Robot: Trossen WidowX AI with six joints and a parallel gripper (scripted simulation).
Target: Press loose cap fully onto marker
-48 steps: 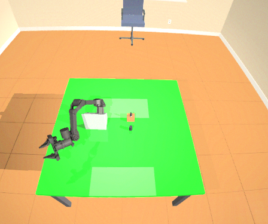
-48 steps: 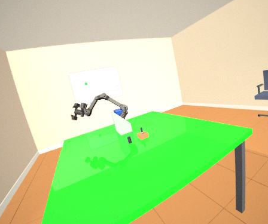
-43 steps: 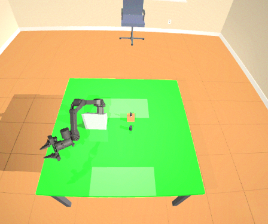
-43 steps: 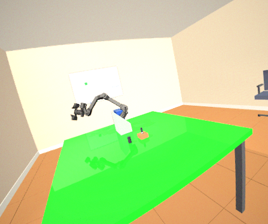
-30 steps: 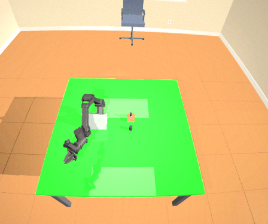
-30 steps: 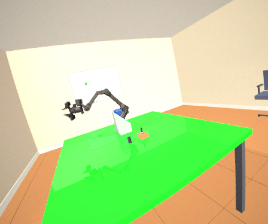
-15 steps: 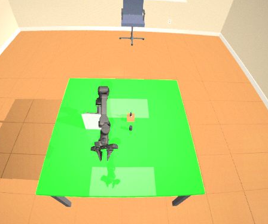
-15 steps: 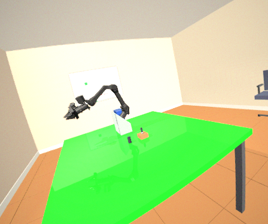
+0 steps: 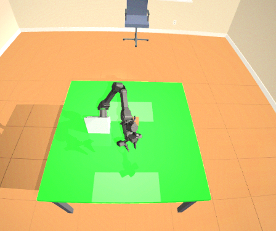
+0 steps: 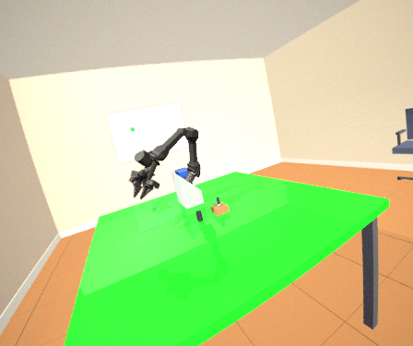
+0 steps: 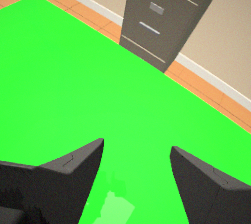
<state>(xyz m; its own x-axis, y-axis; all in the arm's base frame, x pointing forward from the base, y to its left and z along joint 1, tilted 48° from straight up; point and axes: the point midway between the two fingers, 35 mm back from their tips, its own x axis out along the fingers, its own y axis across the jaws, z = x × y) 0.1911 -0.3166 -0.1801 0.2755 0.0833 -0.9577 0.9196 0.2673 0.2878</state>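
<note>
The dark cylindrical cap is 6 cm ahead of my gripper tip, 28 cm to the left of it and 19 cm below it. From my gripper tip the other things lie so: holder block 7 cm ahead, 41 cm to the left, 20 cm below.
</note>
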